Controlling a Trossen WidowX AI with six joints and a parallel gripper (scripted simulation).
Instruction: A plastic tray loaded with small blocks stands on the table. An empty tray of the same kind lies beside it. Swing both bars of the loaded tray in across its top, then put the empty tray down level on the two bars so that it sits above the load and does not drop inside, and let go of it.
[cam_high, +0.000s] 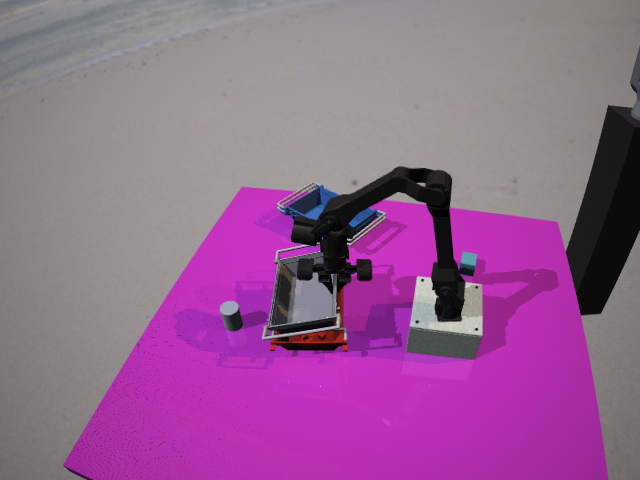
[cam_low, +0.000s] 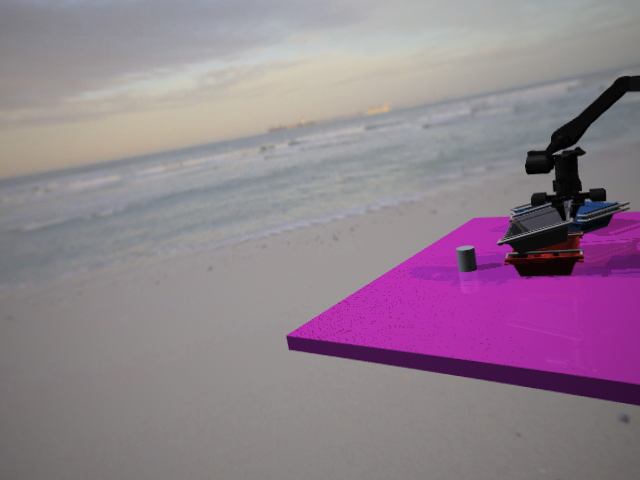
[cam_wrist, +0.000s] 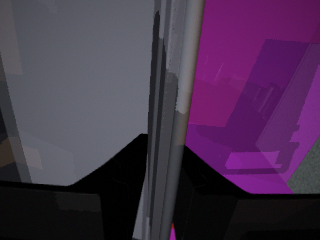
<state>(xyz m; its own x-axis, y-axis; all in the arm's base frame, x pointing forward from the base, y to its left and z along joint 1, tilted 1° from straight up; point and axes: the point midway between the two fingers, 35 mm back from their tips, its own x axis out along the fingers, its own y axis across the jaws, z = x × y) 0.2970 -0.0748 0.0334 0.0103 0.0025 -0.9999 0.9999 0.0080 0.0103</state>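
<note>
The grey tray is 80 mm ahead of my gripper tip and 10 mm above it. Also, from my gripper tip: grey cylinder: 290 mm ahead, 80 mm below, 20 mm to the left.
</note>
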